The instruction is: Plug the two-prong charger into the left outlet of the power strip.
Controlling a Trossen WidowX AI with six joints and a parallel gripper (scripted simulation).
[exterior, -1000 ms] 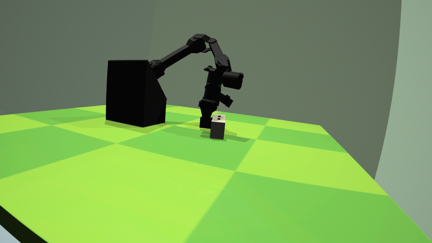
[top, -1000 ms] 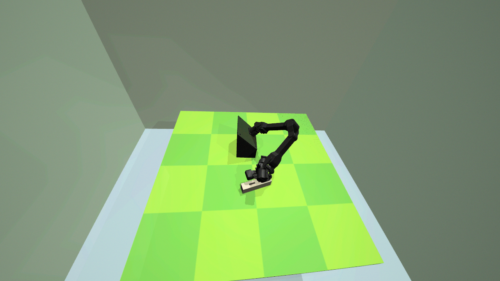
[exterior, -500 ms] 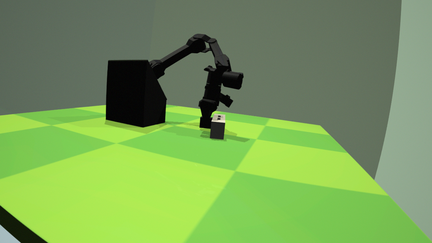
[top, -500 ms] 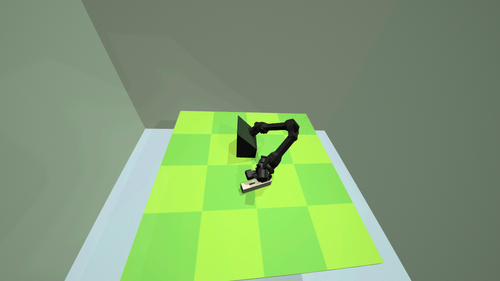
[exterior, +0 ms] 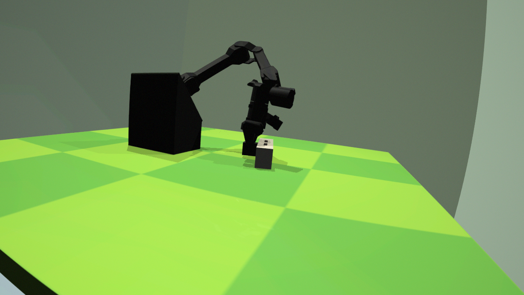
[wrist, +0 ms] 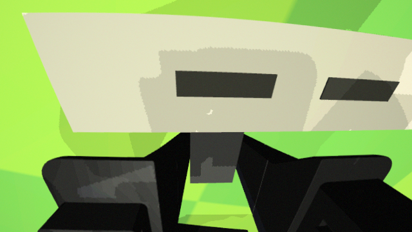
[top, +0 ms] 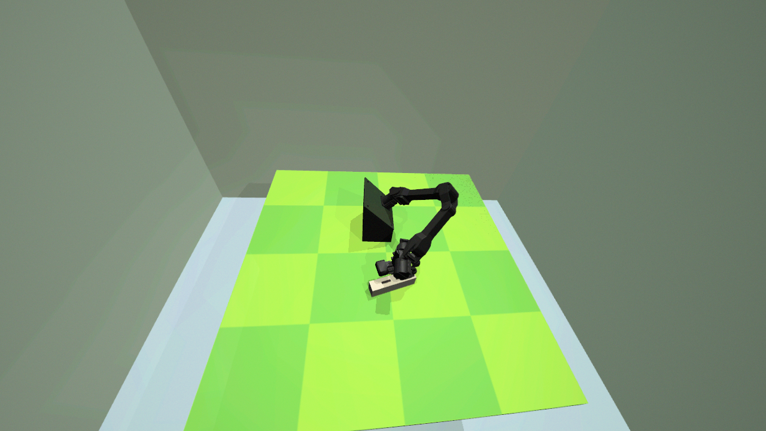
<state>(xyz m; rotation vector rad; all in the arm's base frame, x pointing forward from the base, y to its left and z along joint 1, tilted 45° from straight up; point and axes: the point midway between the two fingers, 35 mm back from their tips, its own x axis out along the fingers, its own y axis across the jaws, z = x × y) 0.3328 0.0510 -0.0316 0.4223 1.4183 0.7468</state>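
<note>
The charger lies 20 mm ahead of my gripper tip and 10 mm above it.
</note>
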